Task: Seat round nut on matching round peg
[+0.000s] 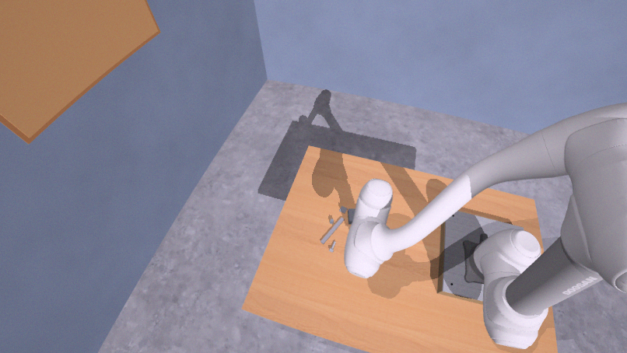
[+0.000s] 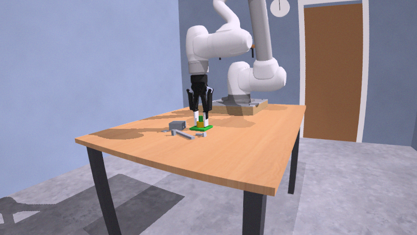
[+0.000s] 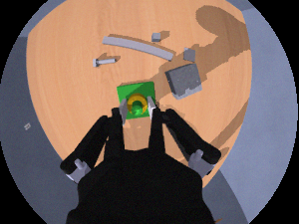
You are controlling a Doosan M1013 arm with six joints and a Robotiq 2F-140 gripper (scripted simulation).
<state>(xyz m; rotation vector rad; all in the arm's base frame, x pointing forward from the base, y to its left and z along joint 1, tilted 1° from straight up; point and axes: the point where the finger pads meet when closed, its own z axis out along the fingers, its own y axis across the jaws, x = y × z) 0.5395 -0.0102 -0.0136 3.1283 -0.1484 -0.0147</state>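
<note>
Now: hand 3 cm short of the grey block, 11 cm to the left of it and 3 cm above it. Also, from my hand: grey bar 12 cm ahead, 2 cm to the right, 4 cm below.
</note>
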